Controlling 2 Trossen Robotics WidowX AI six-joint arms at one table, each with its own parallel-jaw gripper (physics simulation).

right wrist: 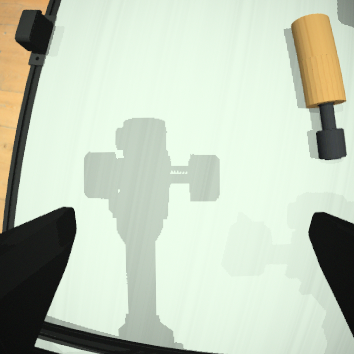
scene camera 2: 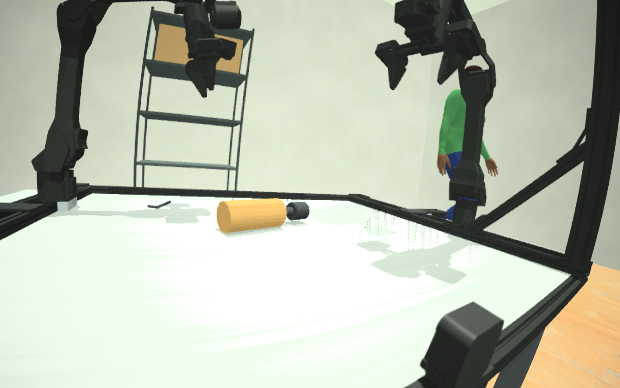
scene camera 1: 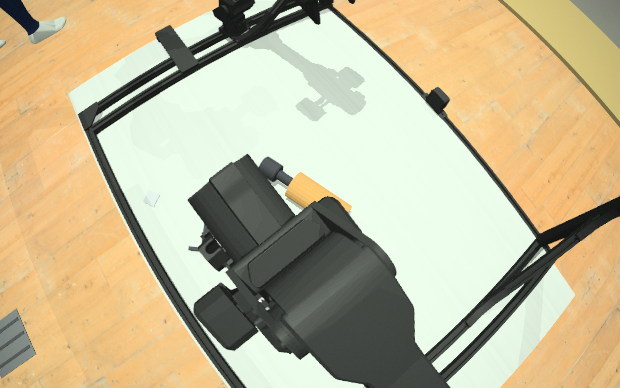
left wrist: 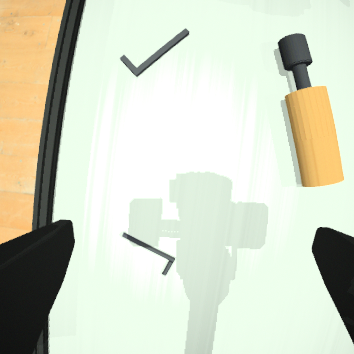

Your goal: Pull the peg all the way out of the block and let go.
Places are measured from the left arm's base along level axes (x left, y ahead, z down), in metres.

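Pixels of known places: left gripper, fingertip midpoint: point(scene camera 2: 207, 94) point(left wrist: 197, 237); right gripper, fingertip midpoint: point(right wrist: 196, 222) point(scene camera 2: 413, 86) point(scene camera 1: 335, 13); left arm's base at its link origin: point(scene camera 2: 56, 198); right arm's base at its link origin: point(scene camera 2: 462, 225) point(scene camera 1: 234, 28).
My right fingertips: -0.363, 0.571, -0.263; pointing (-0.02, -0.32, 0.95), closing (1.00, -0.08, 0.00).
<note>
Ahead of a thing's pixels: the offset from my right fingertips to its top centre, as dx, dy, dz. "*": to the spot under its first point.
An orange cylindrical block @(+0.181, -0.187, +0.226) point(scene camera 1: 317, 191) point(scene camera 2: 252, 215) point(left wrist: 315, 137) point(right wrist: 319, 60) lies on its side on the white table. A dark peg @(+0.199, -0.115, +0.235) point(scene camera 1: 271, 169) point(scene camera 2: 298, 211) point(left wrist: 295, 51) point(right wrist: 331, 144) with a thick round head sticks out of one end; part of its thin shaft shows between head and block. My left gripper point(scene camera 2: 204, 92) point(left wrist: 197, 237) is open and empty, high above the table; its arm covers its fingers in scene camera 1. My right gripper point(scene camera 2: 417, 85) point(right wrist: 196, 222) is open and empty, also high above the table. Both are apart from peg and block.
Two dark L-shaped keys, one @(+0.395, -0.072, +0.274) point(left wrist: 160, 54) farther up and one @(+0.397, -0.352, +0.276) point(left wrist: 149, 246) between the left fingers' outlines, lie on the table. A small pale square @(* +0.442, +0.048, +0.279) point(scene camera 1: 152, 199) lies near the edge. A dark rail point(left wrist: 51, 125) borders the table and bears a black box @(* -0.204, -0.188, +0.241) point(scene camera 1: 437, 100) point(scene camera 2: 462, 340) point(right wrist: 34, 31).
</note>
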